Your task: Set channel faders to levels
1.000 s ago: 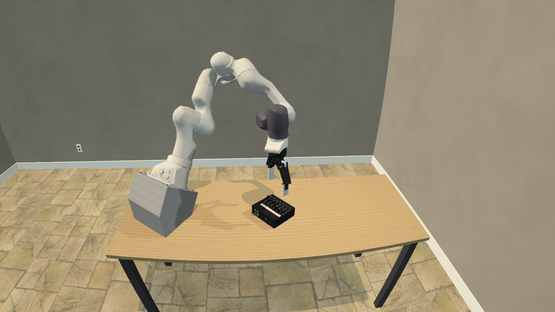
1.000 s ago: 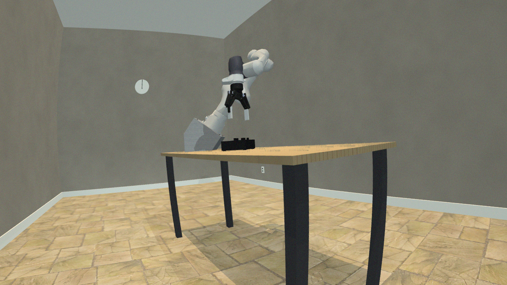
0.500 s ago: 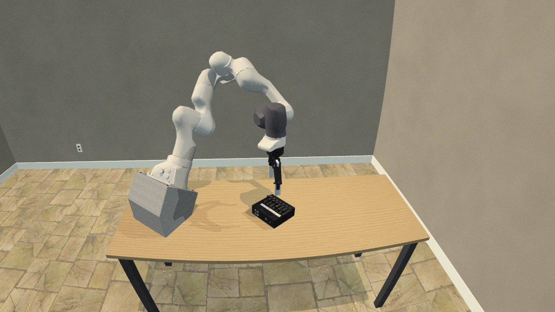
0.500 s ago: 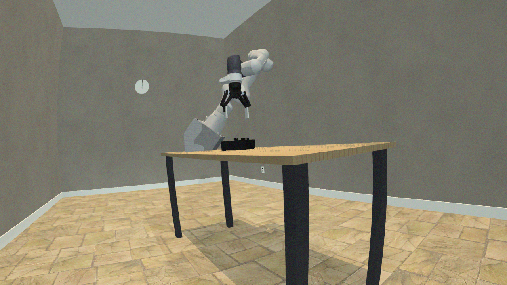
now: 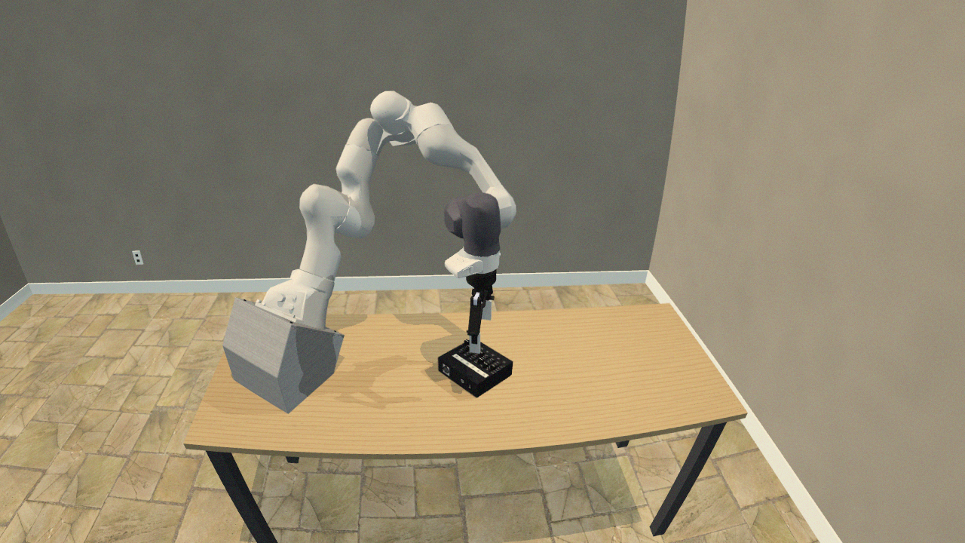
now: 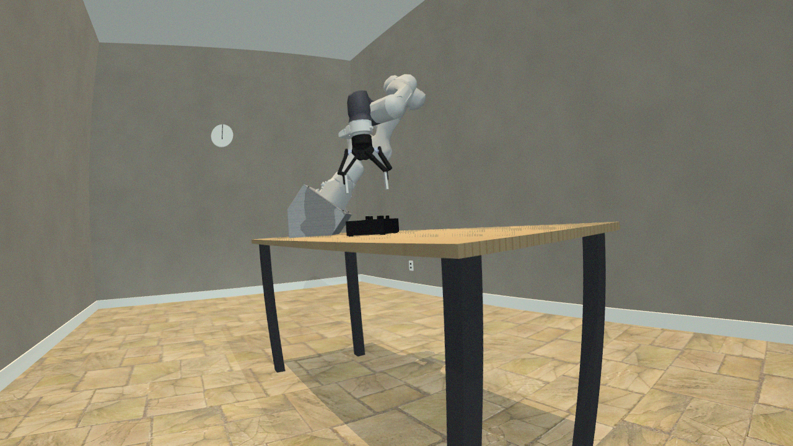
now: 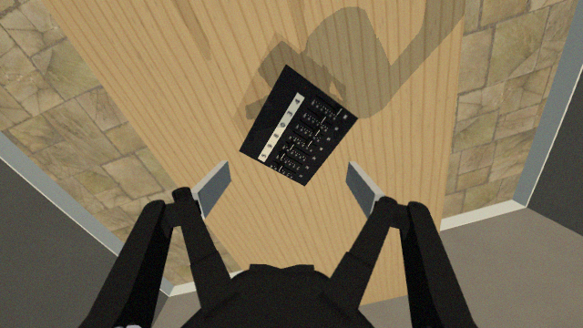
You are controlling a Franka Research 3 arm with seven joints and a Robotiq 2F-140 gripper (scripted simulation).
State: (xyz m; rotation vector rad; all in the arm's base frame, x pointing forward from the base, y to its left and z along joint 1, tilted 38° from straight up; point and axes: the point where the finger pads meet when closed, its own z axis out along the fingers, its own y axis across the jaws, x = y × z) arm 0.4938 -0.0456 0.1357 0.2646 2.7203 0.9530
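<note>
Now: hand 100 mm above the channel fader, 40 mm short of it and 20 mm to the left of it. Round my hand: master fader (100 mm below, 90 mm to the left, 50 mm behind).
</note>
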